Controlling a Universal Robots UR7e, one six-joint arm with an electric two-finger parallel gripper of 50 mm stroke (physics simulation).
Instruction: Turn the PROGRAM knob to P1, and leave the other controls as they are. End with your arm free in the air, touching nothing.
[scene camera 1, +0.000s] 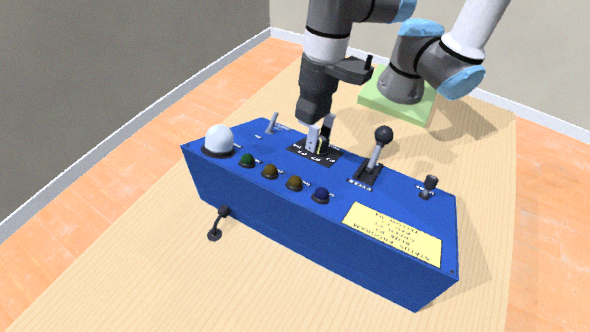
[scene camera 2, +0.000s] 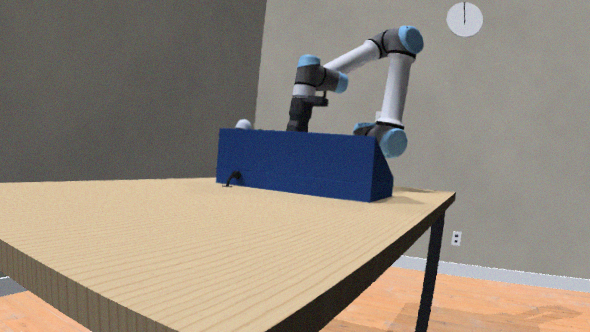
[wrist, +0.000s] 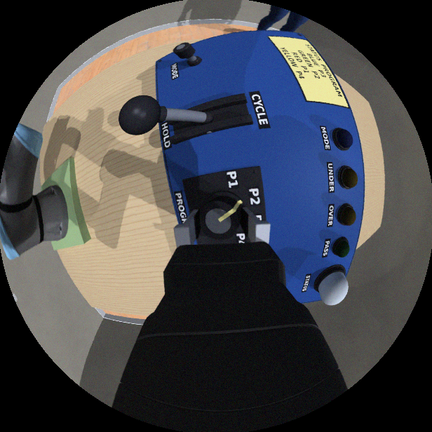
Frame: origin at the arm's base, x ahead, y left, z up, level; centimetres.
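Seen in the pictures: gripper, fingertip midpoint: (scene camera 1: 317, 144); arm's base at its link origin: (scene camera 1: 399, 89).
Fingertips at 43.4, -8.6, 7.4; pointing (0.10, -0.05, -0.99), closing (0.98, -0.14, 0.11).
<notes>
Offsets run from my fingertips to a thing's top centre, as dx, dy, dz. "pt": to the spot under its first point.
The black PROGRAM knob {+0.0, +0.2, +2.4} (scene camera 1: 325, 146) (wrist: 216, 221) sits on its black label plate {pt +2.4, +3.6, -0.5} (scene camera 1: 327, 159) (wrist: 197, 187) on the blue panel box (scene camera 1: 280, 200) (scene camera 2: 295, 160) (wrist: 295, 135). In the wrist view its yellow pointer line (wrist: 230, 211) points toward the P2 label (wrist: 254, 196), with the P1 label (wrist: 232, 179) farther round. My gripper (scene camera 1: 318, 144) (wrist: 220, 217) is shut on the knob, one finger on each side. In scene camera 2 the fingers and knob are hidden behind the box. The P3 and P4 labels are partly covered by my gripper in the wrist view.
The ball-topped CYCLE/HOLD lever {-5.7, +12.2, +6.0} (scene camera 1: 383, 135) (wrist: 140, 115) stands beside the knob. A MODE control {+0.3, +24.1, +3.2} (scene camera 1: 430, 183) (wrist: 185, 50), a small toggle {-0.9, -11.8, +2.4} (scene camera 1: 272, 123), several domed lamps including a blue one (scene camera 1: 320, 194) (wrist: 343, 138), and a white STATUS dome {pt +16.1, -11.5, +9.2} (scene camera 1: 219, 138) (wrist: 333, 287) are on the panel.
</notes>
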